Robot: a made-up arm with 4 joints.
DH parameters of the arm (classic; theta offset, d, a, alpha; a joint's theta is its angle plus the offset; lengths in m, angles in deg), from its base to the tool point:
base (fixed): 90 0.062 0 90
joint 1: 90 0.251 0.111 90
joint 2: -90 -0.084 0.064 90
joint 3: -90 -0.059 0.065 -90
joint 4: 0 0.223 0.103 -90
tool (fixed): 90 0.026 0 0
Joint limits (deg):
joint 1: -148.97..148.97
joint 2: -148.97..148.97
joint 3: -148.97..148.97
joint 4: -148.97..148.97
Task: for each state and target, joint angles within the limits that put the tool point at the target. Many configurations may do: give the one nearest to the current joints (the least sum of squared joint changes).
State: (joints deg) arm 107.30 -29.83 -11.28 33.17
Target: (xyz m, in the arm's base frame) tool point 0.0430 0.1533 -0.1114
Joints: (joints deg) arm 88.61 -76.68 11.58 35.97
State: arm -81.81 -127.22 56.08 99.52
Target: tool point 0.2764 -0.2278 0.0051
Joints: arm -62.07 -123.31 24.99 71.23
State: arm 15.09 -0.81 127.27 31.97
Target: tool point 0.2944 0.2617 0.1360
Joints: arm -33.39 11.97 144.38 9.57
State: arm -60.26 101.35 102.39 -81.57
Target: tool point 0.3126 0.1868 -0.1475
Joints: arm -101.65 128.54 106.50 -64.70
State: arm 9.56 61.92 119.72 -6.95
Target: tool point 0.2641 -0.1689 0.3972
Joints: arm 50.09 72.39 93.45 -1.02
